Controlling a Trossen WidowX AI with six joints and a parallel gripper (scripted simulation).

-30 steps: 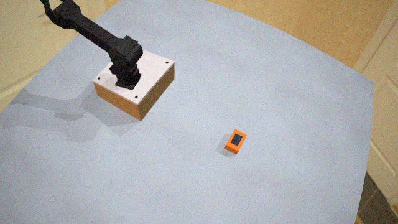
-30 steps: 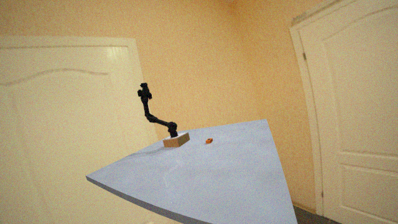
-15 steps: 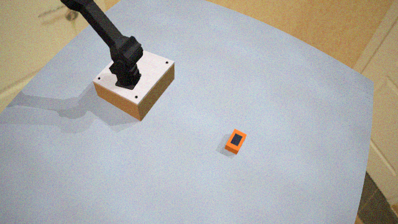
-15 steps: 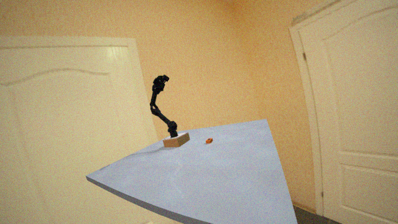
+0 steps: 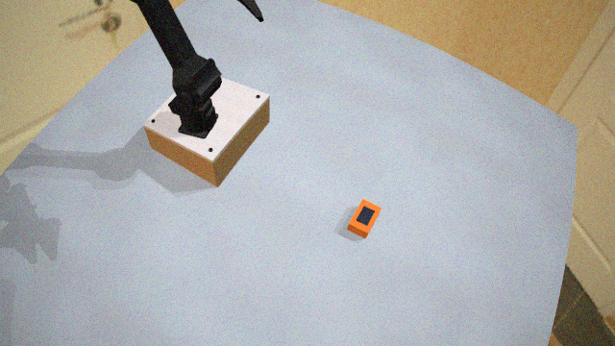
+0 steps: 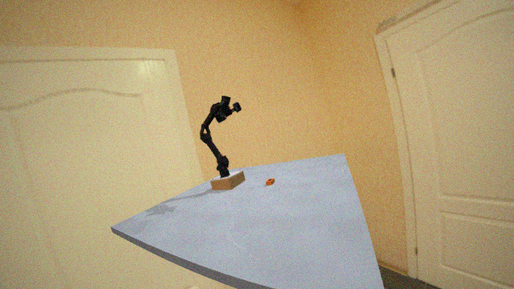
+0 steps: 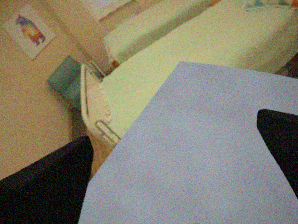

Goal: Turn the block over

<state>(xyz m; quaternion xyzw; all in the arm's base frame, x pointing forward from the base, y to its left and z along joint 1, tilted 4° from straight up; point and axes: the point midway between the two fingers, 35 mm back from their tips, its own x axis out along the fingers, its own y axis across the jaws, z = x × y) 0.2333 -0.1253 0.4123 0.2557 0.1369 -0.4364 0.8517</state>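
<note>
My gripper tip is 12 cm short of the orange block, 8 cm to the right of it and 48 cm above it.
</note>
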